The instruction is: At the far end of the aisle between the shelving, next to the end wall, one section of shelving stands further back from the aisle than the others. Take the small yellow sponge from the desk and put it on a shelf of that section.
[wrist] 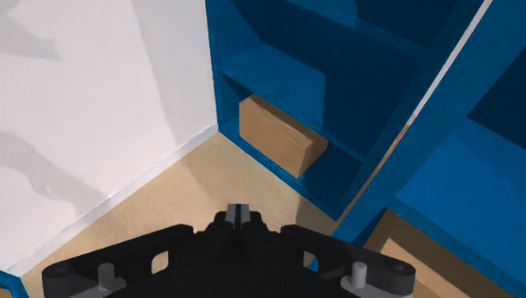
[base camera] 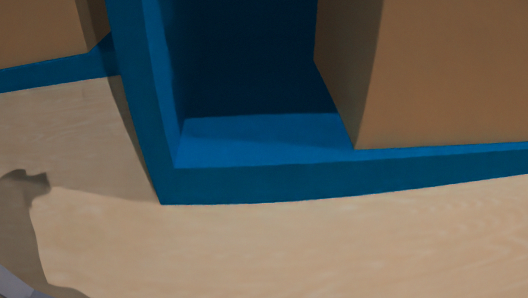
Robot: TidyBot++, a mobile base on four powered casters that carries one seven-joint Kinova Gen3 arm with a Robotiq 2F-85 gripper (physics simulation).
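Places are measured from the arm's base along level axes (x down, y left, z ahead), in centimetres.
Pixels of known places: gripper, between the fingertips: (wrist: 238, 218).
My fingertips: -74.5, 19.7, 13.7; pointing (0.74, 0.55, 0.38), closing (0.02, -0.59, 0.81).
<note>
For each thing: its top centre in the pictures, then the offset to it from my fingertips, as dx, dy, dz. "pt": a spot on its surface instead. Level surfaces: height alone.
- blue shelving section, a spot on its surface: (wrist: 295, 75) pt +60.8, +66.1, +77.9
- blue section, a spot on its surface: (wrist: 430, 155) pt +5.7, -4.8, +22.8
- set-back section, a spot on its surface: (base camera: 55, 72) pt +110.1, +50.6, +59.2
- large brown box, a spot on its surface: (base camera: 445, 75) pt +93.8, -39.8, +31.2
- nearer section, a spot on its surface: (base camera: 270, 185) pt +110.4, -17.3, +25.1
- wooden floor, height of its surface: dx +114.2
My gripper (wrist: 238, 218) is shut and empty, its fingertips together at the lower middle of the wrist view. Beyond it, a blue shelving section (wrist: 295, 75) stands against the white end wall, further back than the blue section (wrist: 430, 155) to its right. In the base view, the lower front edge of a set-back section (base camera: 55, 72) shows at the upper left. The yellow sponge and the desk do not show in either view.
A brown box (wrist: 275, 135) lies on the set-back section's bottom shelf. In the base view a large brown box (base camera: 445, 75) stands on the nearer section (base camera: 270, 185). The white end wall (wrist: 100, 90) rises at the left, above the wooden floor (wrist: 150, 195) (base camera: 250, 250). Arm-like shadows fall on wall and floor.
</note>
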